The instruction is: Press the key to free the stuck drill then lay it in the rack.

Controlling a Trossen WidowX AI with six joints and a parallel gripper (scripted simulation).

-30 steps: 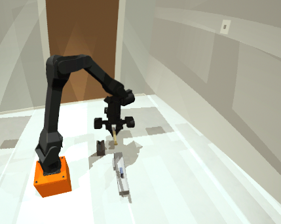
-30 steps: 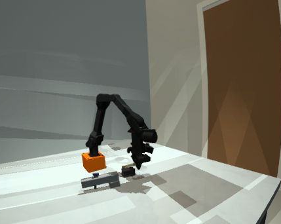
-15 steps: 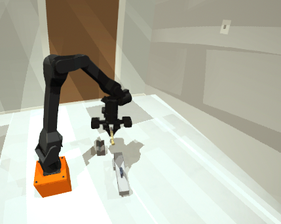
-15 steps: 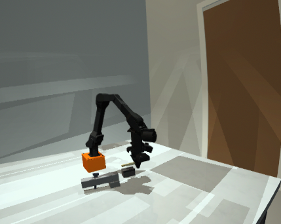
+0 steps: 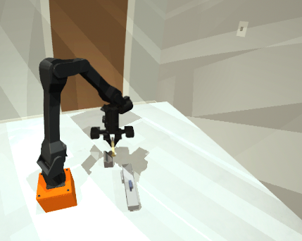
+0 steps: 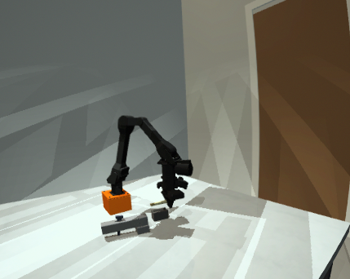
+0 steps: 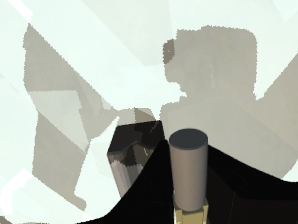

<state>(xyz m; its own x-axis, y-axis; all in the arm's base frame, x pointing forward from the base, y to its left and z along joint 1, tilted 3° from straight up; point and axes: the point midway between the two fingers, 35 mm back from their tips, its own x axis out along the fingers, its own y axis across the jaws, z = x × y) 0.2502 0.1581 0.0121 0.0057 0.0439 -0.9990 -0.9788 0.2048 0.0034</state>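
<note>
My gripper tip is 10 mm past the drill, 40 mm to the left of it and 30 mm below it. From my gripper tip the other things lie so: grey rack 30 mm behind, 40 mm to the right, 30 mm below; then housing block 10 mm ahead, 220 mm to the right, 20 mm below; then blue key 240 mm to the right.
</note>
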